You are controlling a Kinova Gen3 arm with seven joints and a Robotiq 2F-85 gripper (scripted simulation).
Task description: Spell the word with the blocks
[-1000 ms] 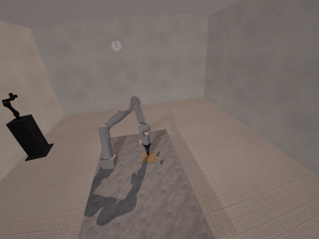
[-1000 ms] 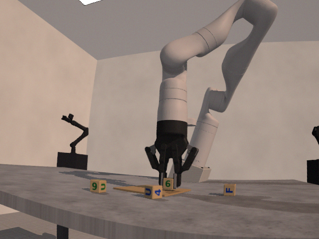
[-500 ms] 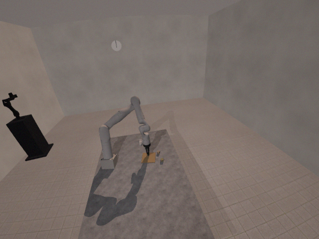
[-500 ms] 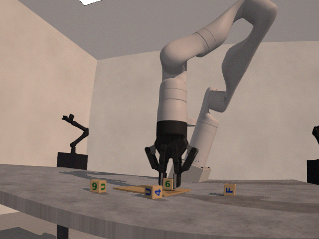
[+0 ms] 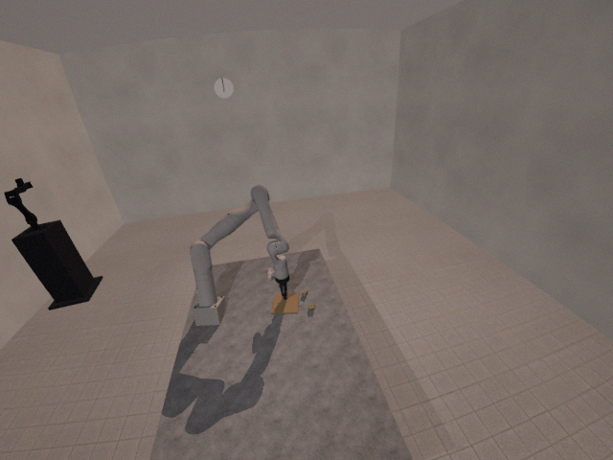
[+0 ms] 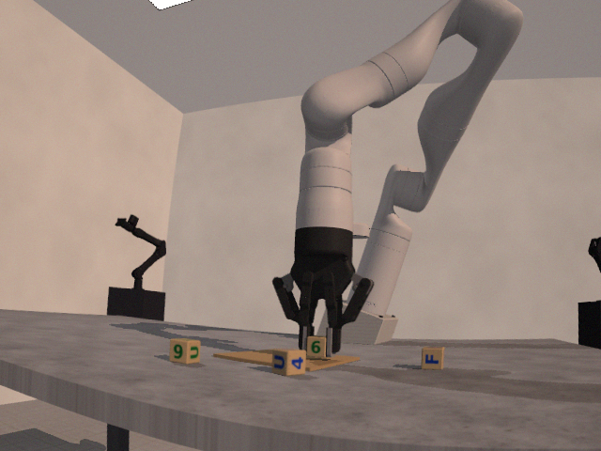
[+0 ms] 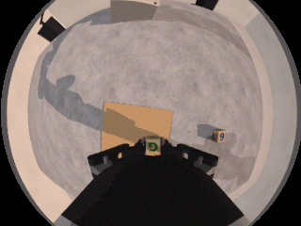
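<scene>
My hand is 40 mm to the left of the mat, 30 mm above it and 10 mm past it. The rest, counted from my hand: E block 130 mm to the right, 110 mm ahead, 10 mm below; F block 140 mm to the left, 20 mm ahead, 10 mm below.
</scene>
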